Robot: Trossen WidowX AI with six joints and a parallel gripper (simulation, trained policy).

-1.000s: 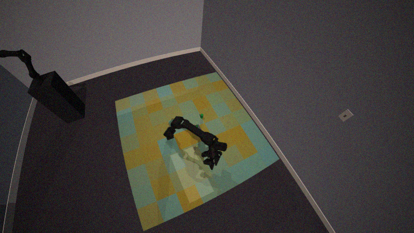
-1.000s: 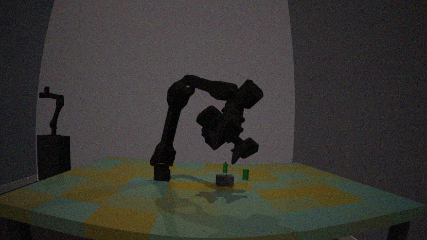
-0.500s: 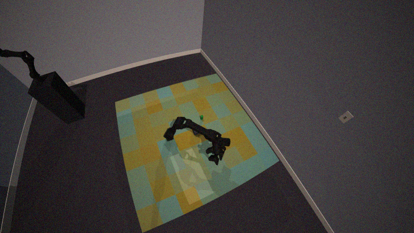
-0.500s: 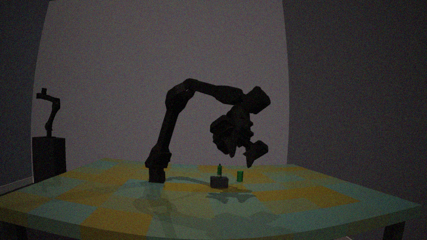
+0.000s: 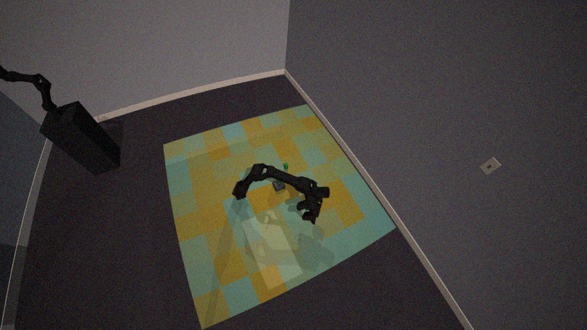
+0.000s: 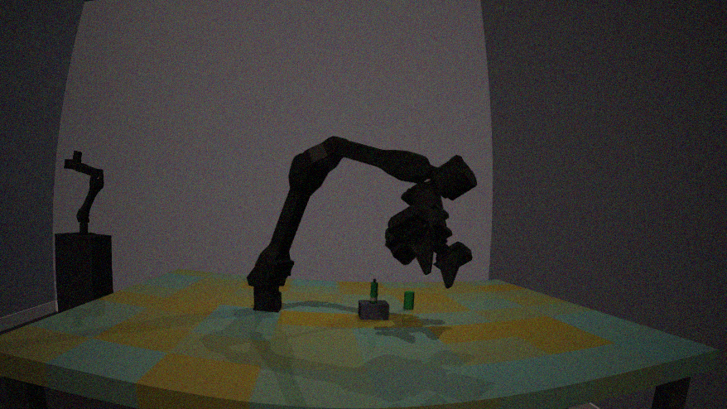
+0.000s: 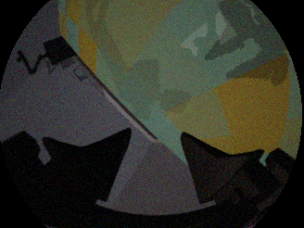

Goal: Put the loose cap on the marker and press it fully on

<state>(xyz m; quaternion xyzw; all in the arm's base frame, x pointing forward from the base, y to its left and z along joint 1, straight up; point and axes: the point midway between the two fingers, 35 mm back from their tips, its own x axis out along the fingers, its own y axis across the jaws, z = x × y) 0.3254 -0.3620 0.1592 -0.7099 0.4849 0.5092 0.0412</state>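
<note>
My gripper tip is now 460 mm to the right of the green cap, 110 mm above it and 40 mm short of it. Also, from my gripper tip: green marker (340 mm to the left, 70 mm behind, 60 mm below); then grey holder block (340 mm to the left, 110 mm below, 70 mm behind).
</note>
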